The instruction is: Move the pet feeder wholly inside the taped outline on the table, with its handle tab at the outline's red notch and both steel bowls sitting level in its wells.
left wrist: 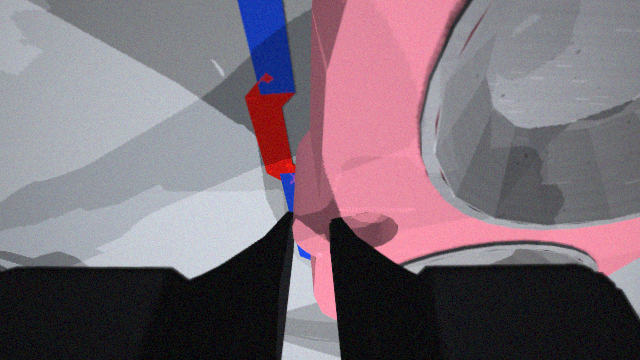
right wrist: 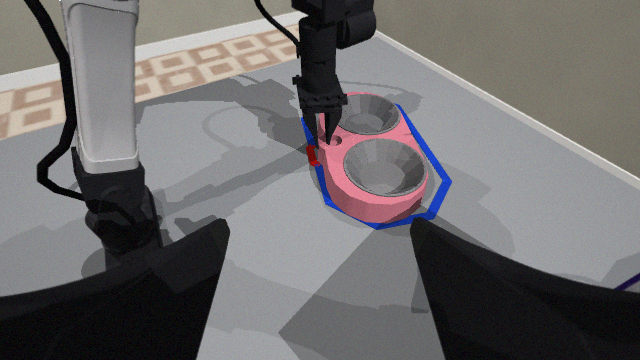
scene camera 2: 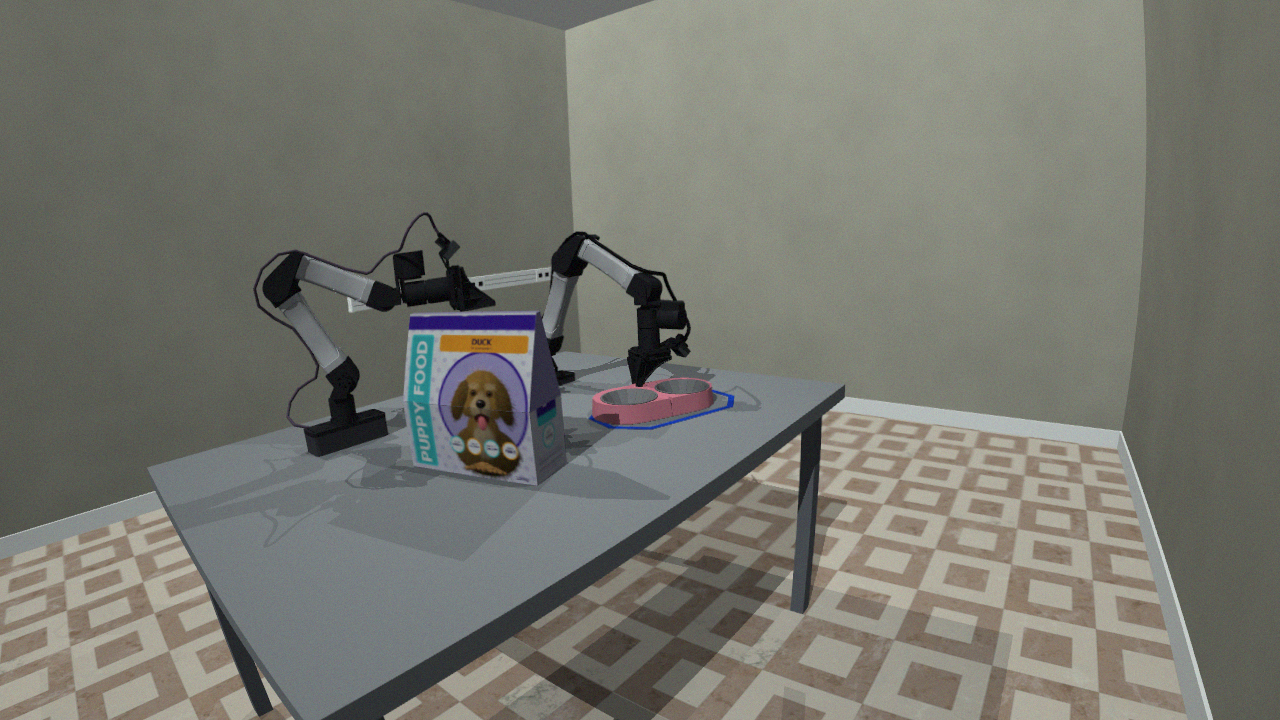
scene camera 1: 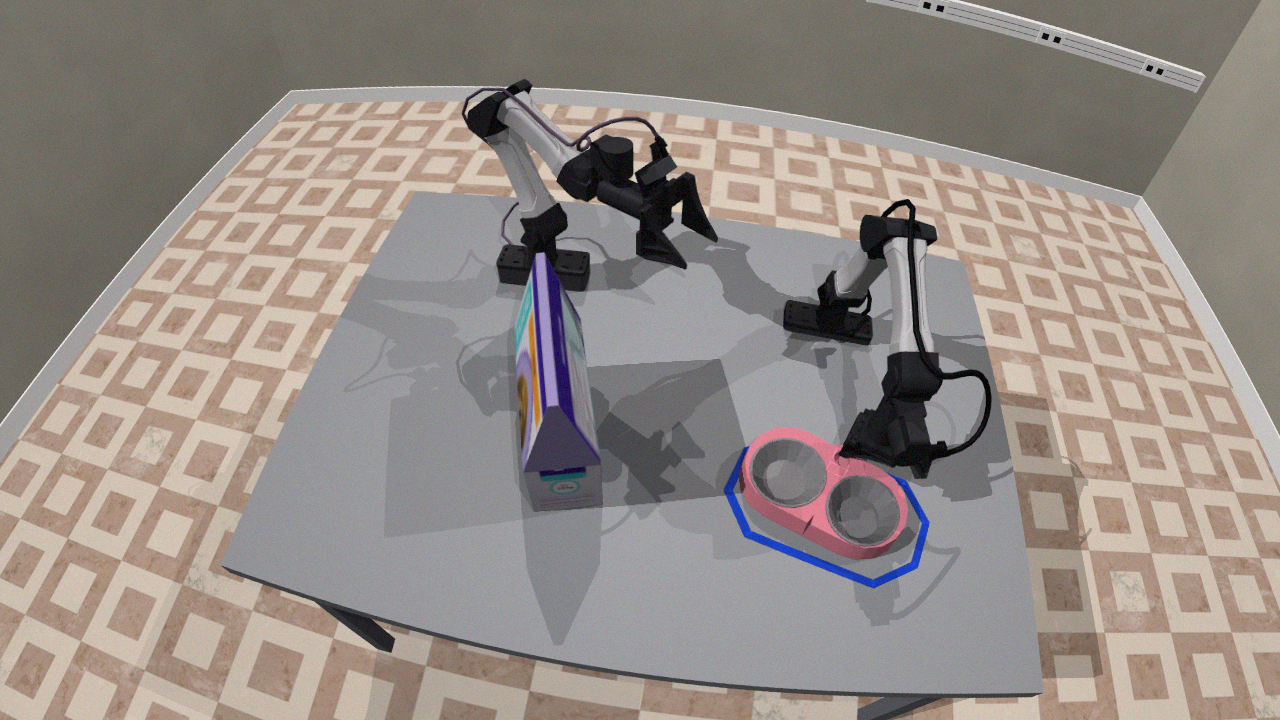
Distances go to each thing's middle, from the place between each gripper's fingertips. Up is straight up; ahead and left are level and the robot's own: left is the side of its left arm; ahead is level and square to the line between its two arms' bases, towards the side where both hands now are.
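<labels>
Pink pet feeder (scene camera 1: 810, 521): 3 cm below my left hand (scene camera 1: 843, 452), 7 cm ahead of it and 3 cm to the right of it. Counted from the same left hand, the blue taped outline (scene camera 1: 873, 583) is 4 cm below, 10 cm ahead and 1 cm to the right; the puppy food bag (scene camera 2: 481, 398) is 10 cm above, 5 cm ahead and 52 cm to the right. Going by their middles, of the things named here the puppy food bag is the farthest from my left hand.
My right hand (scene camera 1: 702, 252) is 15 cm above the puppy food bag, 22 cm short of it and 20 cm to the left of it. From my right hand, the pink pet feeder is 29 cm below, 24 cm ahead and 30 cm to the left, and the blue taped outline is 30 cm below, 26 cm ahead and 32 cm to the left. By its middle, the outline is nearer to my left hand than to my right hand.
</labels>
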